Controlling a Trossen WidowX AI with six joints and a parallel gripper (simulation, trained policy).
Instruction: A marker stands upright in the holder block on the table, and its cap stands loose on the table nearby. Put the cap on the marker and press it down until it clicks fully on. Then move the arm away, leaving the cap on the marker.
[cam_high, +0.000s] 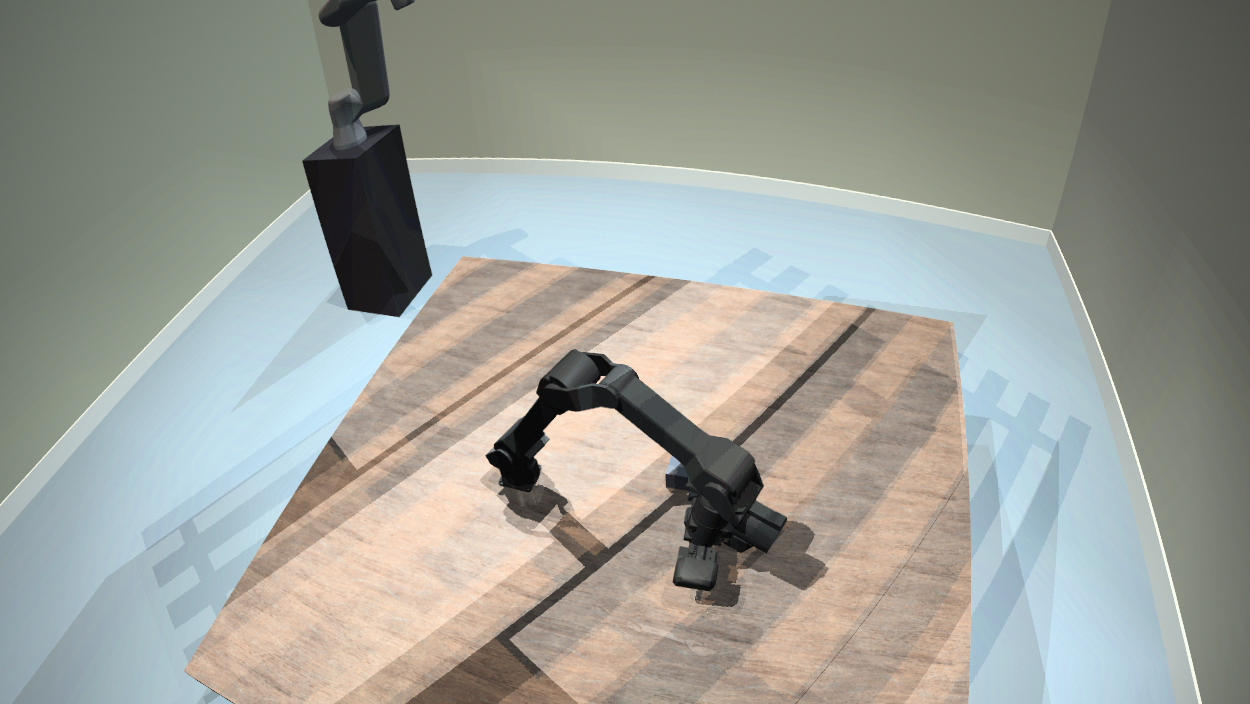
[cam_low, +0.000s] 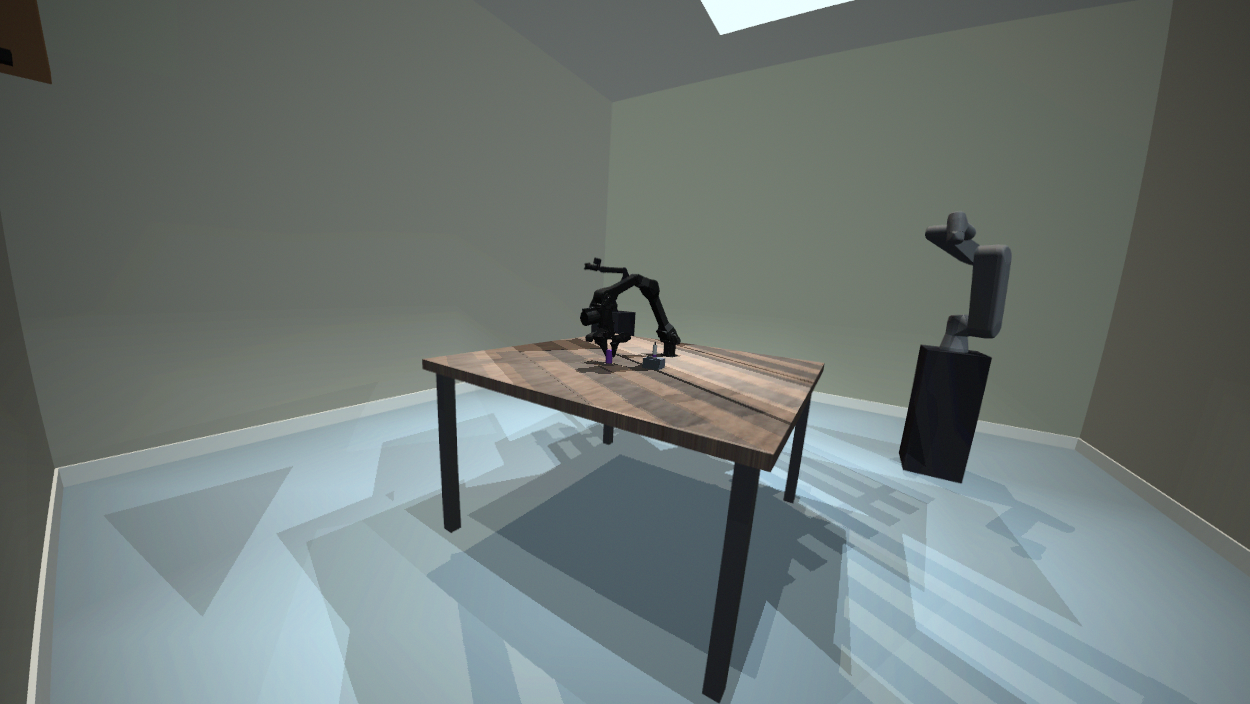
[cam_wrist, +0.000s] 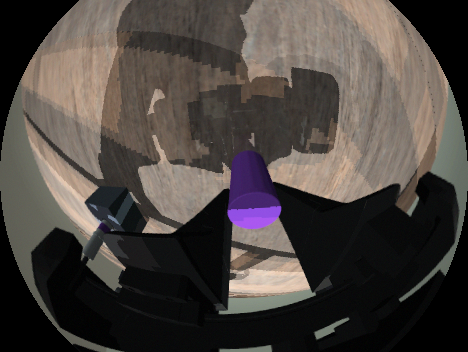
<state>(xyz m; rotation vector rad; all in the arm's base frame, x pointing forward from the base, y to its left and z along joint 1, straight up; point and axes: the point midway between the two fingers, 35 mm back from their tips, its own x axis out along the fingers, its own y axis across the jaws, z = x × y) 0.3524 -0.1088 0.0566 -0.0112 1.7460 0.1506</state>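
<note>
Now: the grey holder block 180 mm to the left of my gripper tip and 50 mm behind it. The rest, counted from my gripper tip: purple cap 10 mm ahead.
</note>
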